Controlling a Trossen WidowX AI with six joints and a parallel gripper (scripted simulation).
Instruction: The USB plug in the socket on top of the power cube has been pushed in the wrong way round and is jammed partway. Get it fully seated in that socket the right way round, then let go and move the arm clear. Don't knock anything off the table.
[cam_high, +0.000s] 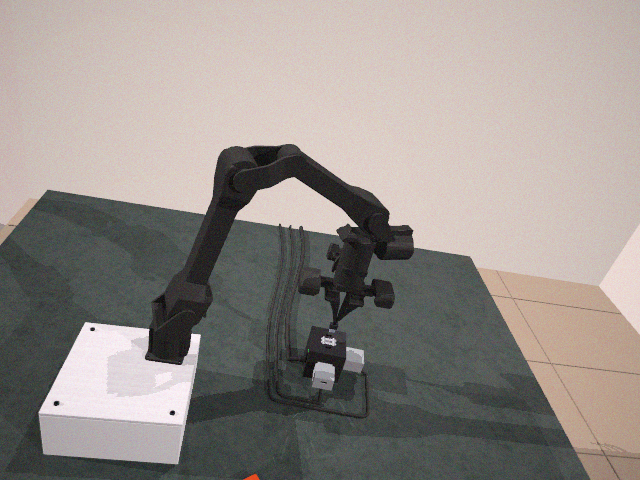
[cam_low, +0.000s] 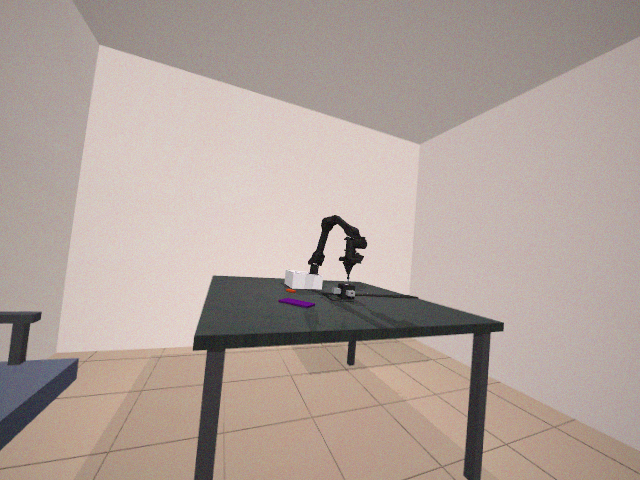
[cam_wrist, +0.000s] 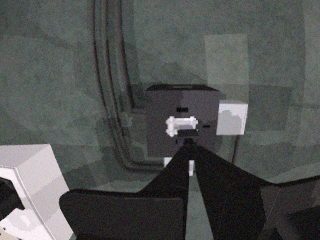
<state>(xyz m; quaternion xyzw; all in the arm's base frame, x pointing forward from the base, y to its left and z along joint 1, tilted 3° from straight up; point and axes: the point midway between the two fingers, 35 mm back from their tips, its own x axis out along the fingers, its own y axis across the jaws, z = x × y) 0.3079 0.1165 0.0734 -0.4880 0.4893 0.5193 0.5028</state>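
The dark USB plug is 2 cm below my gripper tip. From my gripper tip the other things lie so: white socket 7 cm below; small orange piece 13 cm behind, 31 cm to the right, 13 cm below; purple bar 18 cm ahead, 34 cm to the right, 13 cm below.
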